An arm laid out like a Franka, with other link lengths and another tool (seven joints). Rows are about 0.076 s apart.
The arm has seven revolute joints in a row. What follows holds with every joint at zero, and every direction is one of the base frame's.
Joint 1 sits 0.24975 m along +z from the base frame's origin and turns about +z.
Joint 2 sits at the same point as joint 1 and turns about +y.
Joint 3 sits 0.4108 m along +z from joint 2 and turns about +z.
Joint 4 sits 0.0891 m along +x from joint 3 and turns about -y.
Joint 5 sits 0.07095 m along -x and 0.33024 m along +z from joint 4 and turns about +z.
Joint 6 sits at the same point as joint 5 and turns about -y.
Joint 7 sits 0.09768 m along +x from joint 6 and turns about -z.
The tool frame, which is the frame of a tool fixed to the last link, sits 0.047 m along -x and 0.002 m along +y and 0.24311 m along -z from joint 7; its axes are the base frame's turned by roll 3.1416, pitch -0.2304 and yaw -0.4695 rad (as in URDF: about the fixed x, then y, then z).
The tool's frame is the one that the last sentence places.
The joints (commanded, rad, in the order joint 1, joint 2, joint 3, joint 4, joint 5, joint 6, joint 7), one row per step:
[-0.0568, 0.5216, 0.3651, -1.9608, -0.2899, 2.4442, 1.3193]
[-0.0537, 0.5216, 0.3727, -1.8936, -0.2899, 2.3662, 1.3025]
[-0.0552, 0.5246, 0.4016, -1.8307, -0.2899, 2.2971, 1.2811]
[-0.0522, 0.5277, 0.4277, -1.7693, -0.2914, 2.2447, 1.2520]
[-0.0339, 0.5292, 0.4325, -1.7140, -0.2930, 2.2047, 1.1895]
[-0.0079, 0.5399, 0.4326, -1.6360, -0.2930, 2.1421, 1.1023]
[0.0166, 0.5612, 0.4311, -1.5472, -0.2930, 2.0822, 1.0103]
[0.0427, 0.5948, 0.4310, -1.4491, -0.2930, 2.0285, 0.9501]
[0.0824, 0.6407, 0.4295, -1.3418, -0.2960, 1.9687, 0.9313]
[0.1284, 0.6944, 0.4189, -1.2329, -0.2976, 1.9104, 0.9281]
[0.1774, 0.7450, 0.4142, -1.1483, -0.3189, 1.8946, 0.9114]
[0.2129, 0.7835, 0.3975, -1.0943, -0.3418, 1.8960, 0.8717]
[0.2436, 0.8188, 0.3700, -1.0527, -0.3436, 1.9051, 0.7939]
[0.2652, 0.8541, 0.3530, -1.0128, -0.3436, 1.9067, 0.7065]
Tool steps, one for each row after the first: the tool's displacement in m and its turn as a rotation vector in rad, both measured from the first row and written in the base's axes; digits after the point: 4 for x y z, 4 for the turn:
[0.0111, 0.0007, 0.0170, -0.0152, 0.0052, 0.0133]
[0.0177, 0.0113, 0.0351, -0.0158, 0.0093, 0.0452]
[0.0254, 0.0240, 0.0544, -0.0110, -0.0001, 0.0874]
[0.0319, 0.0337, 0.0712, -0.0134, -0.0150, 0.1607]
[0.0391, 0.0431, 0.0891, -0.0201, -0.0202, 0.2555]
[0.0497, 0.0510, 0.1050, -0.0224, -0.0268, 0.3492]
[0.0630, 0.0627, 0.1174, -0.0168, -0.0359, 0.4110]
[0.0737, 0.0827, 0.1242, -0.0111, -0.0364, 0.4416]
[0.0833, 0.1029, 0.1244, -0.0078, -0.0302, 0.4539]
[0.0916, 0.1287, 0.1196, -0.0120, -0.0505, 0.4990]
[0.1004, 0.1398, 0.1104, -0.0311, -0.0700, 0.5536]
[0.1081, 0.1454, 0.0979, -0.0434, -0.0810, 0.6326]
[0.1137, 0.1488, 0.0853, -0.0513, -0.0829, 0.7197]

